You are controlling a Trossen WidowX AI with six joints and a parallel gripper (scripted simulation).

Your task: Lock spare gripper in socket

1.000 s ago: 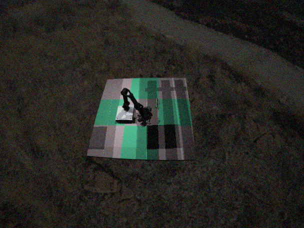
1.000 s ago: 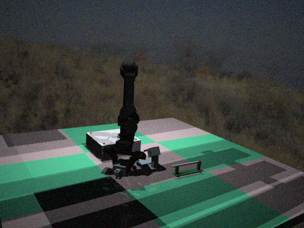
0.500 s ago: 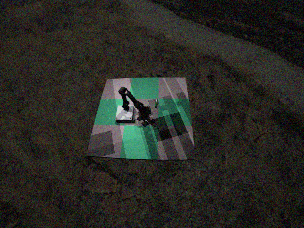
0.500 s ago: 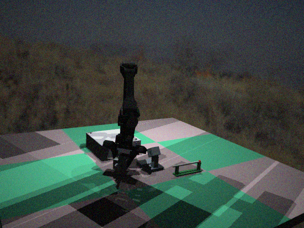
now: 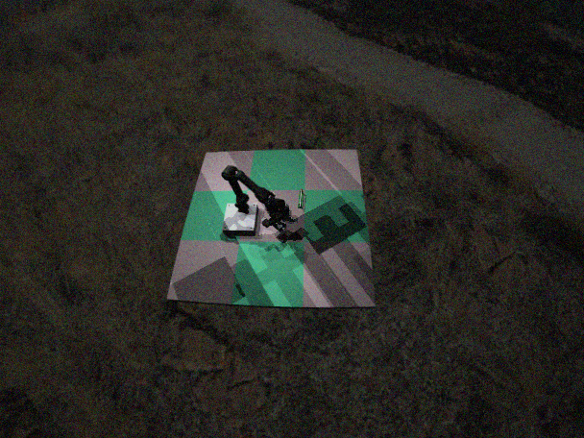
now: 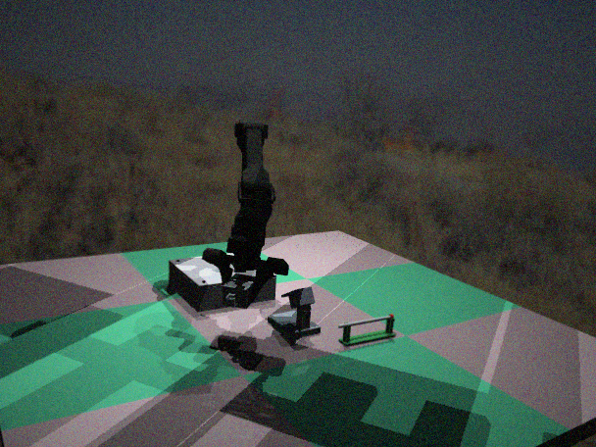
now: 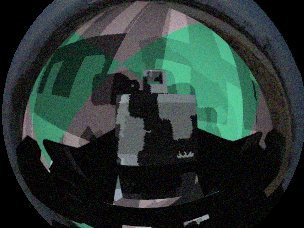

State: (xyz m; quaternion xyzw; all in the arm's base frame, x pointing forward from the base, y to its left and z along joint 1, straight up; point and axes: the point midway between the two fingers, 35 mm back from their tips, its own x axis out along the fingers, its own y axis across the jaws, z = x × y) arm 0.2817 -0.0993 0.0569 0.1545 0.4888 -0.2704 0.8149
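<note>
My gripper tip is 2 cm past the mount socket, 15 cm to the right of it and 4 cm above it. From my gripper tip the other things lie so: green cradle (7 cm ahead, 29 cm to the left, 7 cm below); spare gripper (2 cm above).
</note>
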